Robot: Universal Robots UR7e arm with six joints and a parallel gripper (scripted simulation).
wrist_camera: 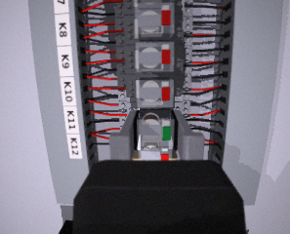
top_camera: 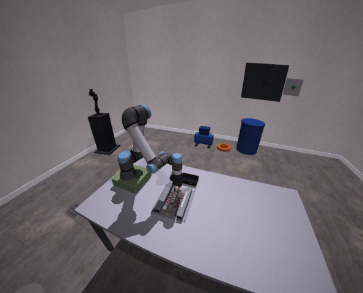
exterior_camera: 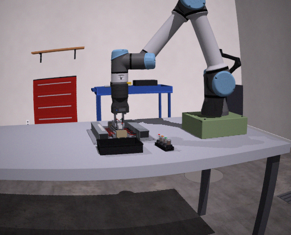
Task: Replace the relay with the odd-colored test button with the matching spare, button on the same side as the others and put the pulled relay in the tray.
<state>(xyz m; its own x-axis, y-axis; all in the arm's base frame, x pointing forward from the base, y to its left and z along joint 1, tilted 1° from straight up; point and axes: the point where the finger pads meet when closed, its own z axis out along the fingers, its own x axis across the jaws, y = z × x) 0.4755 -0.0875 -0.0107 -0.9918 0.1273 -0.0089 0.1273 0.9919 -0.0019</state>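
Right now the black tray is 210 mm to the left of my hand, 80 mm ahead of it and 50 mm below it.
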